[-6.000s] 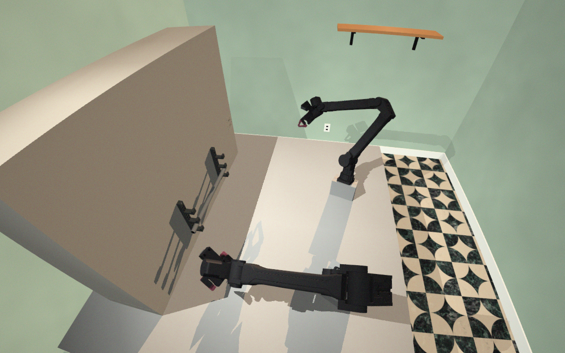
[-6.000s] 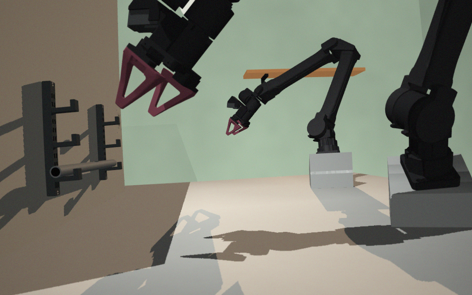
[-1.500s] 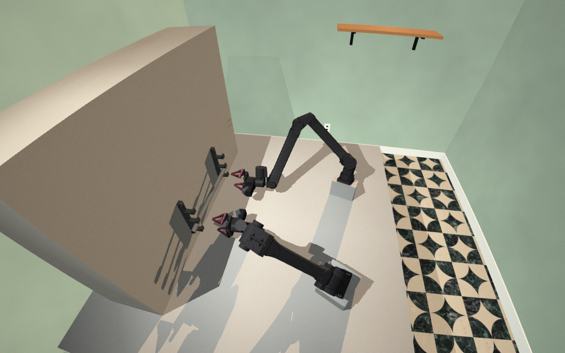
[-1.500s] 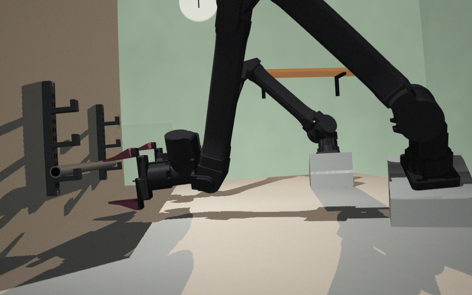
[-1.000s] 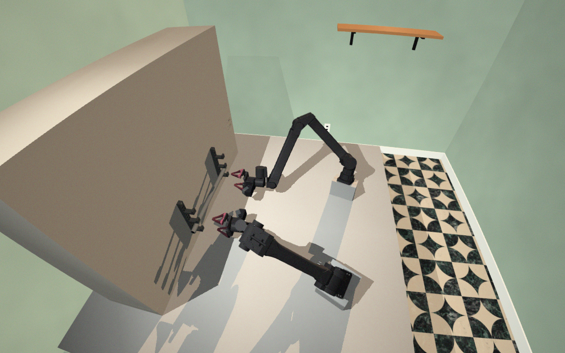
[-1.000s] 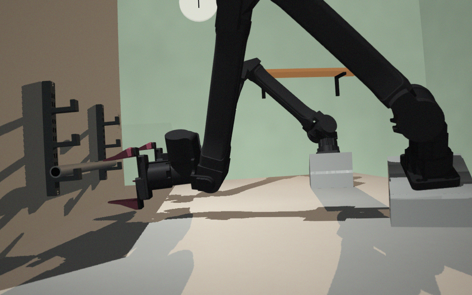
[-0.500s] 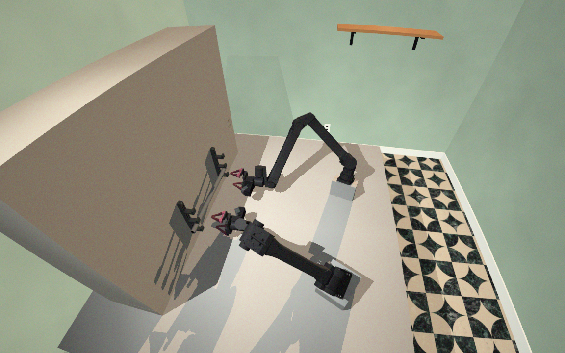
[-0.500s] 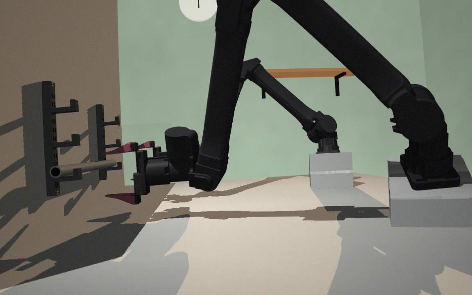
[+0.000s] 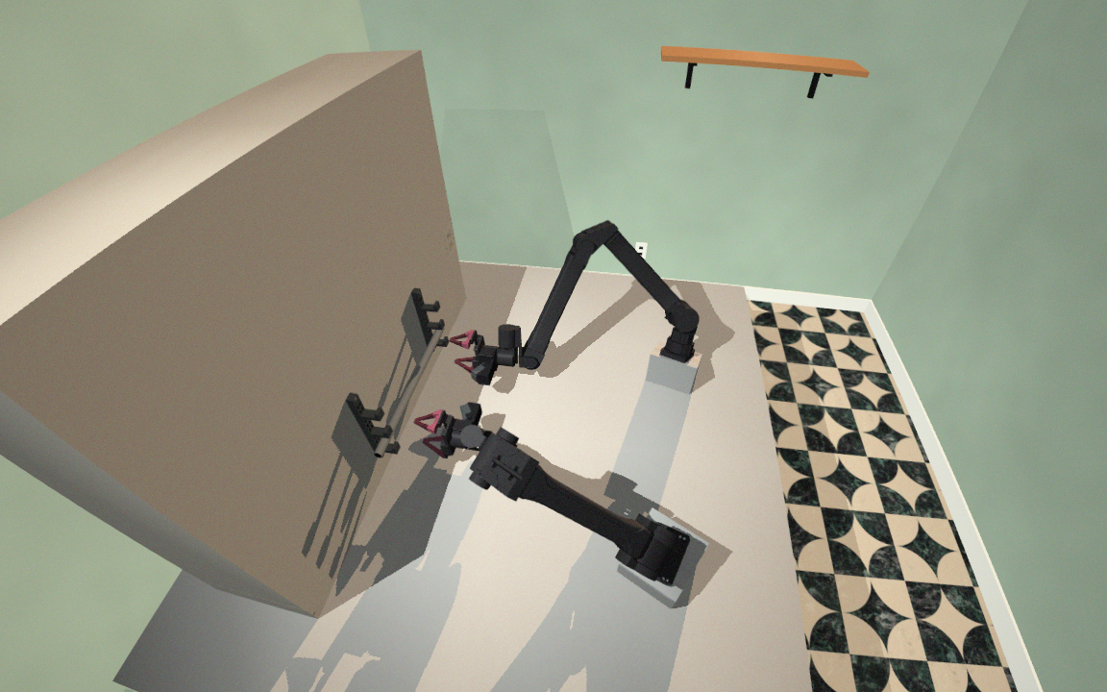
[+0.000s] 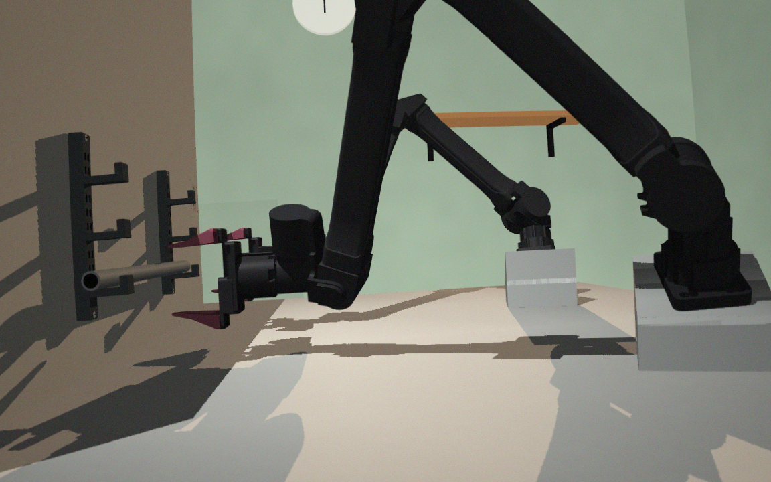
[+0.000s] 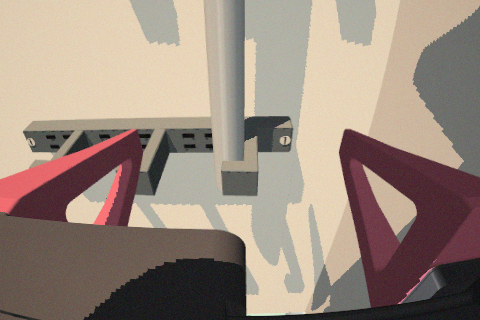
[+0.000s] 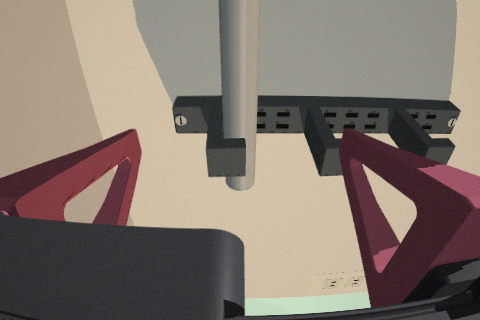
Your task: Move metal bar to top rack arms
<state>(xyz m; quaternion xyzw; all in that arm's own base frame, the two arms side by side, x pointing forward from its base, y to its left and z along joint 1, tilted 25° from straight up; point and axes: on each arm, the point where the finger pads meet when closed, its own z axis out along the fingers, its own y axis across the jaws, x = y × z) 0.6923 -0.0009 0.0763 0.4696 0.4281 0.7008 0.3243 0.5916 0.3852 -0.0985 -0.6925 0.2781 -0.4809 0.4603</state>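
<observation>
My left hand is 9 cm short of the grey metal bar, 15 cm to the left of it and 1 cm below it. Also, from my left hand: tall tan wall panel (27 cm ahead, 10 cm to the right, 33 cm above).
Right now my right hand is 16 cm to the right of the grey metal bar and 7 cm short of it. The rest, counted from my right hand: tall tan wall panel: 32 cm above, 25 cm ahead, 20 cm to the left.
</observation>
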